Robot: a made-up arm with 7 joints. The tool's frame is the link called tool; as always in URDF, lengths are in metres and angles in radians. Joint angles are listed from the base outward.
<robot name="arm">
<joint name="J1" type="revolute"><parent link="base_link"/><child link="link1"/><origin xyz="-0.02 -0.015 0.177" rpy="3.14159 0 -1.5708"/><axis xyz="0 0 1"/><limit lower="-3.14" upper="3.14"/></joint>
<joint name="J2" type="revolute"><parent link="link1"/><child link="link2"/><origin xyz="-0.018 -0.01 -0.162" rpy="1.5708 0 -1.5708"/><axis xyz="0 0 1"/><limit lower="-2.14" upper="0.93"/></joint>
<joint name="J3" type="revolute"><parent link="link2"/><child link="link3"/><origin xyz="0.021 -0.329 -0.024" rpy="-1.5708 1.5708 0"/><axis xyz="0 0 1"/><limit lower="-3.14" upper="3.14"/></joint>
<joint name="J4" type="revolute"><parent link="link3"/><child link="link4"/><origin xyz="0.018 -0.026 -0.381" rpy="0 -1.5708 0"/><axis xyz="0 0 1"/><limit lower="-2.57" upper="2.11"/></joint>
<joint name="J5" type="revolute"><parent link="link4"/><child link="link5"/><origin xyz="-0.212 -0.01 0.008" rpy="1.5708 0 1.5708"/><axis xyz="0 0 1"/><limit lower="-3.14" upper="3"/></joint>
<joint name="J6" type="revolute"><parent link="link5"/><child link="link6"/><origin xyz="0.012 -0.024 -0.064" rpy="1.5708 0 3.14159"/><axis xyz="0 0 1"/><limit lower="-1.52" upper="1.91"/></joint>
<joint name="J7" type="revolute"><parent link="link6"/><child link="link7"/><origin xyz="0.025 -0.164 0.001" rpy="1.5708 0 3.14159"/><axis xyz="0 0 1"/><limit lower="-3.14" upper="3.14"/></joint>
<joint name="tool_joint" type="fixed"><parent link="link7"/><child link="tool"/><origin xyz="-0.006 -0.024 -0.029" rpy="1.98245 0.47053 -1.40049"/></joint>
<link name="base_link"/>
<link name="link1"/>
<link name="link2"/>
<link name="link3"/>
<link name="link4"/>
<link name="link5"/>
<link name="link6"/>
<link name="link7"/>
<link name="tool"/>
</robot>
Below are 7 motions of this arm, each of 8 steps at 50 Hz.
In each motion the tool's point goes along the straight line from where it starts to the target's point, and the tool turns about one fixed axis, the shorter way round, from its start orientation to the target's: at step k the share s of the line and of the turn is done. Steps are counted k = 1, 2, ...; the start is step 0. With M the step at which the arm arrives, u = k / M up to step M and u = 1 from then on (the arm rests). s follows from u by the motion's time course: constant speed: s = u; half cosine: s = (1 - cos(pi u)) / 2; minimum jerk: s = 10 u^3 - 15 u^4 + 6 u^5.
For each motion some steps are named. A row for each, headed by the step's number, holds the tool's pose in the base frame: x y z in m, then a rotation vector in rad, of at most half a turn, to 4 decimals.
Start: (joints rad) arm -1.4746 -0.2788 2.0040 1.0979 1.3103 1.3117 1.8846
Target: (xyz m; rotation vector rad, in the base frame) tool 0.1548 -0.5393 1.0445 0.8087 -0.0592 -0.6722
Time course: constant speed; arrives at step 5
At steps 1, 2, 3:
1: 0.1597 -0.5292 1.0537 0.7897 -0.0896 -0.6608
2: 0.1585 -0.5317 1.0514 0.7945 -0.0820 -0.6637
3: 0.1572 -0.5342 1.0491 0.7992 -0.0744 -0.6665

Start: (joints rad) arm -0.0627 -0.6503 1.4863 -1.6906 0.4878 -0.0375 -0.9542
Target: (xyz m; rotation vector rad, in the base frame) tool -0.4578 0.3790 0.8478 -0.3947 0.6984 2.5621
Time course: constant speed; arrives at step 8
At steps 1, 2, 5, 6, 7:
1: -0.4933 0.3865 0.8360 -0.4066 0.6341 2.5533
2: -0.4882 0.3855 0.8377 -0.4050 0.6433 2.5546
5: -0.4730 0.3822 0.8427 -0.3999 0.6708 2.5585
6: -0.4679 0.3812 0.8444 -0.3981 0.6800 2.5597
7: -0.4629 0.3801 0.8461 -0.3964 0.6892 2.5609

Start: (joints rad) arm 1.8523 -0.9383 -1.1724 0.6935 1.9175 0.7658 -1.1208
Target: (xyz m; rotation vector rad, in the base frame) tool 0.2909 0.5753 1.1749 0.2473 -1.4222 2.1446
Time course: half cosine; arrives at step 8
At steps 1, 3, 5, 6, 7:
1: 0.3019 0.6109 1.1539 0.2716 -1.3284 2.1834
3: 0.2988 0.6009 1.1598 0.2648 -1.3549 2.1728
5: 0.2944 0.5867 1.1682 0.2552 -1.3922 2.1574
6: 0.2926 0.5807 1.1717 0.2510 -1.4080 2.1507
7: 0.2913 0.5767 1.1741 0.2483 -1.4185 2.1462

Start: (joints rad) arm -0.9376 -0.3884 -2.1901 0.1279 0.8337 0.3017 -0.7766
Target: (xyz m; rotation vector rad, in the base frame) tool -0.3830 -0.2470 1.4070 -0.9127 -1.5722 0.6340
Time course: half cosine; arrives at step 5
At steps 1, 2, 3, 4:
1: -0.3802 -0.2439 1.4116 -0.9018 -1.5408 0.5911
2: -0.3810 -0.2448 1.4103 -0.9048 -1.5495 0.6029
3: -0.3819 -0.2458 1.4088 -0.9086 -1.5602 0.6176
4: -0.3827 -0.2467 1.4075 -0.9116 -1.5689 0.6295

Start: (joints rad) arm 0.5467 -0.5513 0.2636 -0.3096 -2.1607 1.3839 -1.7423
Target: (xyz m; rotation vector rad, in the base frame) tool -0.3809 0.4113 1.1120 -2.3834 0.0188 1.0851
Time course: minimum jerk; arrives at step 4
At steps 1, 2, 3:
1: -0.3884 0.4151 1.1026 -2.4126 0.0205 1.0798
2: -0.3851 0.4134 1.1067 -2.3997 0.0198 1.0822
3: -0.3818 0.4117 1.1109 -2.3868 0.0190 1.0845

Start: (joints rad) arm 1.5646 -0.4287 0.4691 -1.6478 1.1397 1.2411 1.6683
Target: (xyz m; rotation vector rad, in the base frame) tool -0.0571 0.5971 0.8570 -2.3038 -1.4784 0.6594
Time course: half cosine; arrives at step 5
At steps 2, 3, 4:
2: -0.0488 0.5938 0.8666 -2.3071 -1.4318 0.6422
3: -0.0527 0.5954 0.8620 -2.3056 -1.4538 0.6503
4: -0.0559 0.5966 0.8584 -2.3043 -1.4716 0.6569

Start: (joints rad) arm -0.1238 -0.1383 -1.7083 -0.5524 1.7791 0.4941 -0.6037
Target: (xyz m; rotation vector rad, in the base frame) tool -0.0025 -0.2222 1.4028 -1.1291 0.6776 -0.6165
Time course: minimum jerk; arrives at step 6
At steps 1, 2, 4, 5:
1: 0.0412 -0.2382 1.3970 -1.0985 0.7306 -0.6179
2: 0.0333 -0.2353 1.3980 -1.1041 0.7210 -0.6177
4: 0.0070 -0.2257 1.4015 -1.1225 0.6892 -0.6168
5: -0.0009 -0.2228 1.4026 -1.1280 0.6796 -0.6166

